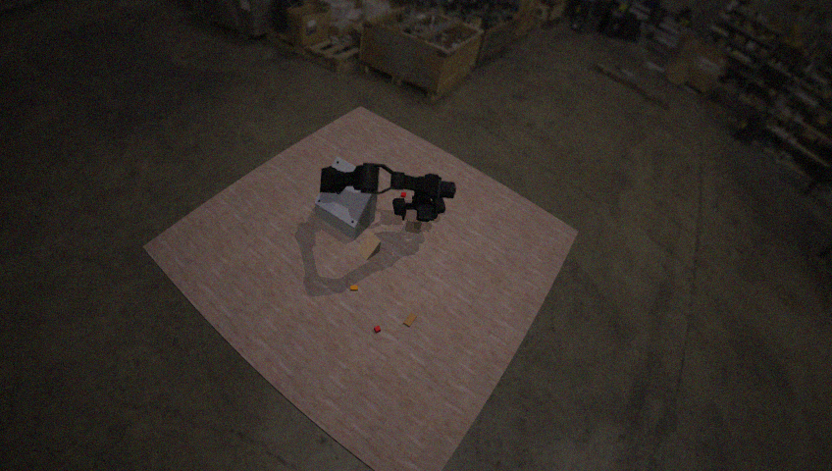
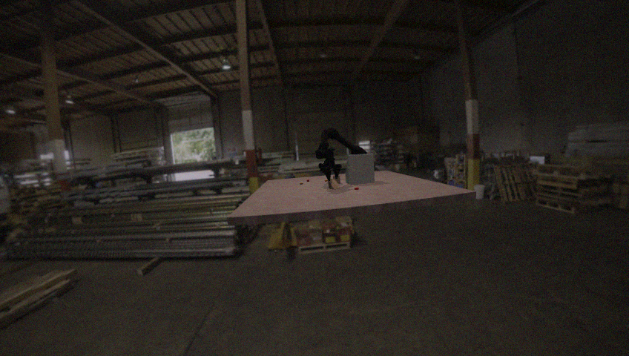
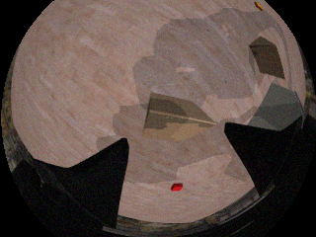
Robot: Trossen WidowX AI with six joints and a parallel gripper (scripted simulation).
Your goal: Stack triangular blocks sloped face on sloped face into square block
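The tan wooden triangular block is 4 cm below my gripper tip. Also, from my gripper tip: orange piece: 4 cm ahead, 35 cm to the right, 5 cm below; red piece: 20 cm ahead, 41 cm to the right, 5 cm below.
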